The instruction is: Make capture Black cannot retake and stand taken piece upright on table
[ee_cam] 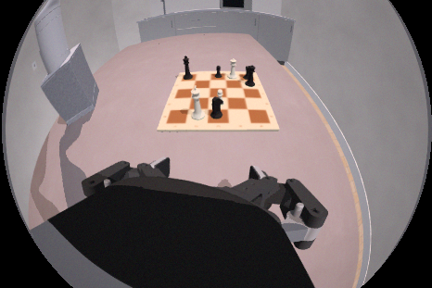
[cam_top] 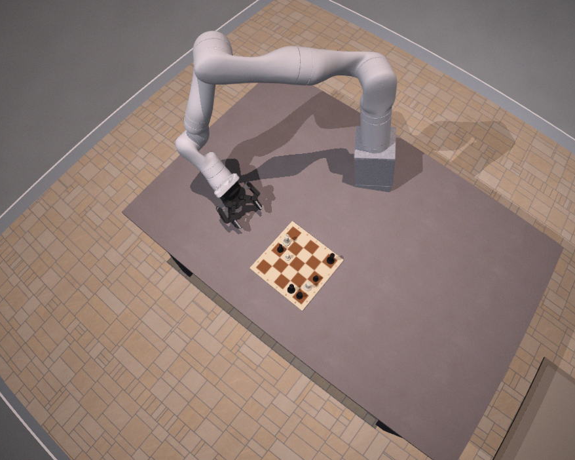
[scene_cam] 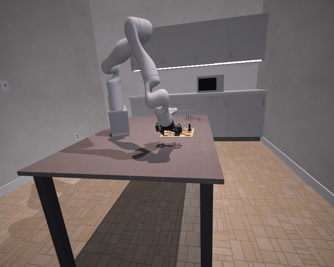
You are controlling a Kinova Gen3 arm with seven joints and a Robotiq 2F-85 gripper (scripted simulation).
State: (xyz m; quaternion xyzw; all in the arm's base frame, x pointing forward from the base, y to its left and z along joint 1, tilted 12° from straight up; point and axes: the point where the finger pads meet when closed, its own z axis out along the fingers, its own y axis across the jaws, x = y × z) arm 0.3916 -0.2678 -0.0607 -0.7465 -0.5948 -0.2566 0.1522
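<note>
The chessboard is 210 mm to the left of my hand, 50 mm below it and 50 mm ahead of it. Round my hand: black pawn (280 mm to the left, 60 mm ahead, 40 mm below).
</note>
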